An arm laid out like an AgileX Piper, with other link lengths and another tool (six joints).
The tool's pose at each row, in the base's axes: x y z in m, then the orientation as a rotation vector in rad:
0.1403, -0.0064, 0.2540, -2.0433, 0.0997, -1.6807
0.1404, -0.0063, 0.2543, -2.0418, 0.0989, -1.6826
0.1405, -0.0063, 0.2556, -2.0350, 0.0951, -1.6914
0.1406, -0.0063, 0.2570, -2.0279, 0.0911, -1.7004
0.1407, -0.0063, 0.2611, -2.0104, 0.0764, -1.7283
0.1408, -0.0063, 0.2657, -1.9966, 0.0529, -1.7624
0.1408, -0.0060, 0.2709, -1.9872, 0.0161, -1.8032
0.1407, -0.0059, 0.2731, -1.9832, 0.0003, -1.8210
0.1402, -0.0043, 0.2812, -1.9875, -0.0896, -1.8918
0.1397, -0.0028, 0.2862, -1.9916, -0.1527, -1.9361
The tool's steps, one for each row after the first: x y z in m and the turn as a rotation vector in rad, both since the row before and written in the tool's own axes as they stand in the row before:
0.0003, -0.0002, 0.0001, 0.0007, 0.0016, -0.0007
0.0012, -0.0005, -0.0001, 0.0030, 0.0072, -0.0036
0.0013, -0.0005, -0.0001, 0.0032, 0.0074, -0.0037
0.0037, -0.0016, -0.0003, 0.0078, 0.0206, -0.0148
0.0042, -0.0018, -0.0003, 0.0068, 0.0208, -0.0245
0.0047, -0.0022, -0.0002, 0.0071, 0.0200, -0.0371
0.0020, -0.0009, -0.0002, 0.0027, 0.0086, -0.0162
0.0071, -0.0042, -0.0002, 0.0089, 0.0200, -0.0875
0.0045, -0.0027, 0.0000, 0.0059, 0.0105, -0.0594

